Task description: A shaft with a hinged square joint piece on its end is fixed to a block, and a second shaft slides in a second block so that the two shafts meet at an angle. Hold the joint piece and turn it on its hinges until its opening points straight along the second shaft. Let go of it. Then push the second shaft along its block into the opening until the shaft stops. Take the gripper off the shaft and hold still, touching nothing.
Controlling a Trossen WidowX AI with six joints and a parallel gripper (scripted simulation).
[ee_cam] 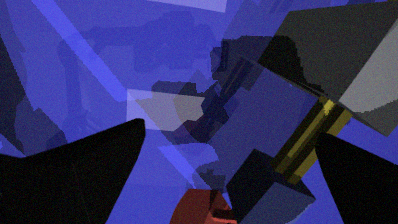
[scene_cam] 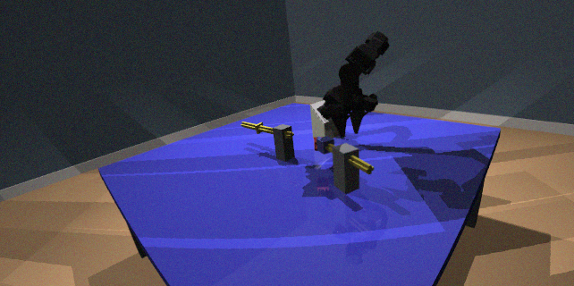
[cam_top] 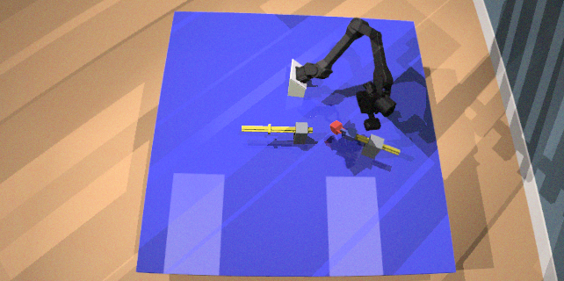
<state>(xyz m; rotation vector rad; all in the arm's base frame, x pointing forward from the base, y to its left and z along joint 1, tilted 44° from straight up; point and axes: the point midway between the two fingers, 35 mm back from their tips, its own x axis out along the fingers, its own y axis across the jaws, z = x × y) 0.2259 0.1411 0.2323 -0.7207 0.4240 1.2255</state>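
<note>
Now: gripper tip 1 cm short of the red square joint piece, 11 cm to the left of it and 4 cm above it.
</note>
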